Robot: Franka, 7 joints.
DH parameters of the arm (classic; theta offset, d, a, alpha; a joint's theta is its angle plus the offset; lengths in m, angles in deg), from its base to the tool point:
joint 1: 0 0.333 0 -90
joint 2: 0 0 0 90
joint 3: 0 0.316 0.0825 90
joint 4: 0 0 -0.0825 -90
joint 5: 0 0.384 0 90
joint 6: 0 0 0.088 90
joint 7: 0 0.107 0 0
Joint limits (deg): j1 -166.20..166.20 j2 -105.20..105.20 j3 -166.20..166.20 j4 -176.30..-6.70 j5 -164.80..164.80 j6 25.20..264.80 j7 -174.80..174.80
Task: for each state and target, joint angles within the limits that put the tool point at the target. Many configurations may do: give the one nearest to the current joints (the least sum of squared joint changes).
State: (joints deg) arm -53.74 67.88 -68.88 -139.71 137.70 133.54 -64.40
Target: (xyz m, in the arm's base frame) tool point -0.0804 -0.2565 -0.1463
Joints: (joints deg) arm -48.24 80.90 -27.60 -130.74 136.38 125.51 -64.40
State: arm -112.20 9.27 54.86 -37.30 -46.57 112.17 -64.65
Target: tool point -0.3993 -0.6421 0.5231
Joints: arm -138.04 40.53 33.73 -55.14 -46.68 102.00 -64.65
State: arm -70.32 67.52 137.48 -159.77 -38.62 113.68 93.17
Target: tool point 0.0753 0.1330 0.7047
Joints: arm -67.92 90.61 166.20 -148.35 -35.12 120.07 93.17
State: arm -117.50 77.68 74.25 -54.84 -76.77 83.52 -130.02
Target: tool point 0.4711 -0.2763 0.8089
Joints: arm -94.50 37.79 114.66 -68.12 -68.92 81.21 -130.02
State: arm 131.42 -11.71 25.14 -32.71 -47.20 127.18 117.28
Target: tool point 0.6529 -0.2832 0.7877
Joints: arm 157.70 -62.66 23.20 -6.70 -48.51 130.96 117.28
